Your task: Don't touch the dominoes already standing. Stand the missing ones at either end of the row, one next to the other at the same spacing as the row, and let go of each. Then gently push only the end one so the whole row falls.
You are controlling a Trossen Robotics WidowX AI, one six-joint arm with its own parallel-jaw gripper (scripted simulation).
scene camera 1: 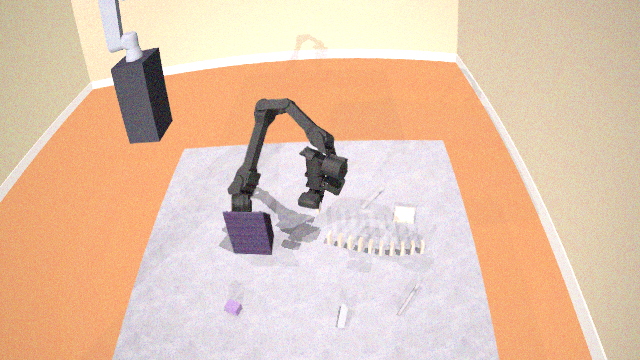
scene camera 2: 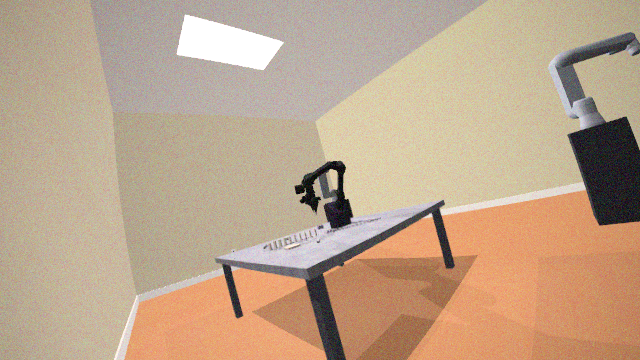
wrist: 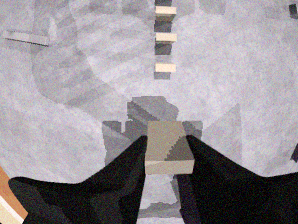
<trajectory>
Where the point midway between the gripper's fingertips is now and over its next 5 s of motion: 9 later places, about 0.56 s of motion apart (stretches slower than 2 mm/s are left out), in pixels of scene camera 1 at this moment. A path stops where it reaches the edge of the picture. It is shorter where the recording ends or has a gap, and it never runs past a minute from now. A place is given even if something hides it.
My gripper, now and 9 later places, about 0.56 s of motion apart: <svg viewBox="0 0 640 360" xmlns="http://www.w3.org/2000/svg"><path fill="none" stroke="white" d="M318 206L321 219L320 233L319 233L319 214L314 212L309 218L308 219L310 233L316 235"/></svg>
</trajectory>
